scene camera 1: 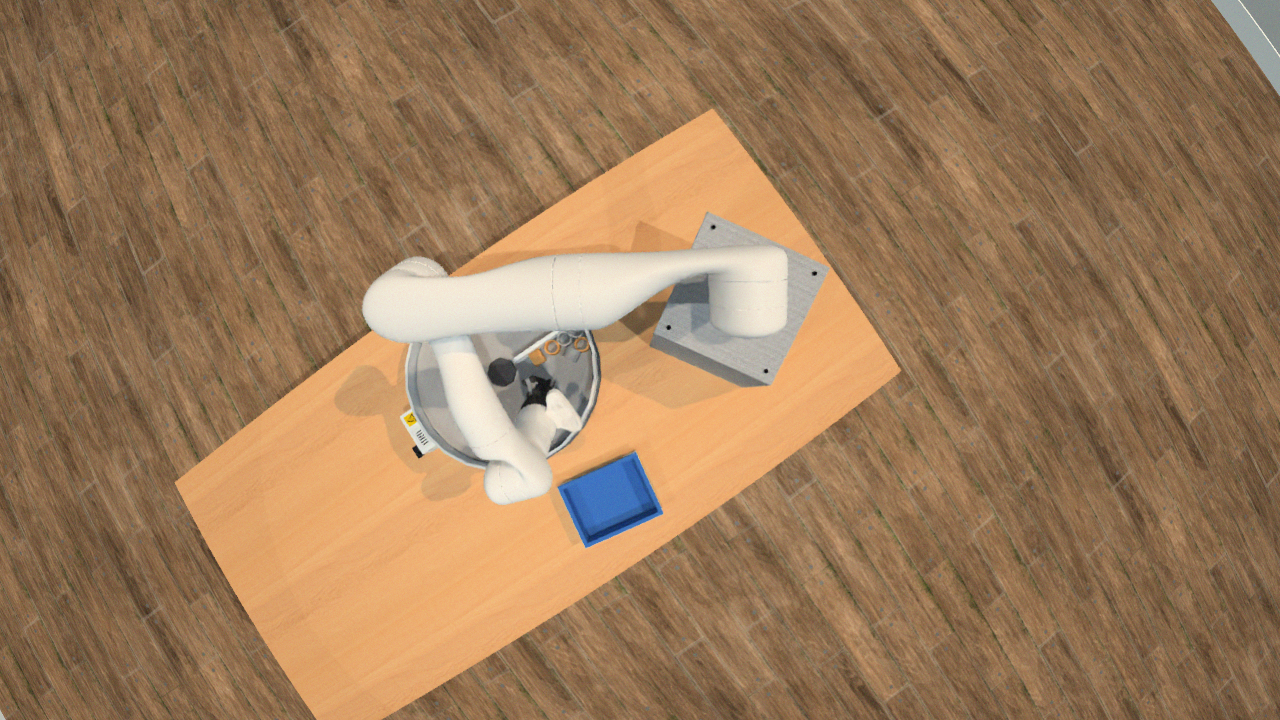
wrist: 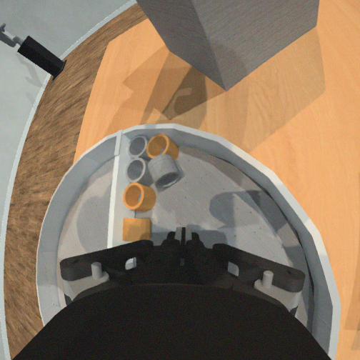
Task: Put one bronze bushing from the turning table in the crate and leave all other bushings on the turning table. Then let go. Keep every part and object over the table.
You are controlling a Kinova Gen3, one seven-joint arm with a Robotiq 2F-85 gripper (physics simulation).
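Places are measured from the arm's base along level axes (x back, y left, z down), in metres.
Pixels of known places: gripper, between the fingertips: (scene camera 1: 550, 382).
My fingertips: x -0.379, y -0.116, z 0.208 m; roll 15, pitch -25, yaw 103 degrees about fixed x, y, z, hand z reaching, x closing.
Ahead of a thing's pixels: the offset from my fingertips to its top centre. "spot": to the spot under its first point. Level surfaces: height alone.
Three bronze bushings lie on the turning table (scene camera 1: 598, 376) (wrist: 323, 270): an upper one (wrist: 172, 149), a middle one (wrist: 148, 197) and a lower one (wrist: 136, 229), which shows as a square from its side. In the scene view they are small orange shapes, one {dz -0.011, dx +0.016, dy -0.061 m} (scene camera 1: 537, 356) nearest my gripper. Three grey bushings lie by the upper two bronze ones, one (wrist: 161, 163) tilted. My gripper (scene camera 1: 535, 383) (wrist: 182, 236) is shut and empty above the turning table, right of the lower bronze bushing in the wrist view. The blue crate {dz +0.024, dx -0.087, dy +0.273 m} (scene camera 1: 623, 526) looks empty and stands beside the turning table.
A white divider bar {spot: dz -0.017, dx +0.032, dy -0.078 m} (scene camera 1: 535, 345) (wrist: 114, 200) runs beside the bushings. A dark round hub {dz +0.013, dx -0.065, dy -0.094 m} (scene camera 1: 501, 371) stands at the turning table's middle. A large grey block (scene camera 1: 742, 362) (wrist: 240, 40) stands on the wooden table {dz +0.074 m} (scene camera 1: 358, 573) (wrist: 280, 115). My arm covers part of the turning table in the scene view.
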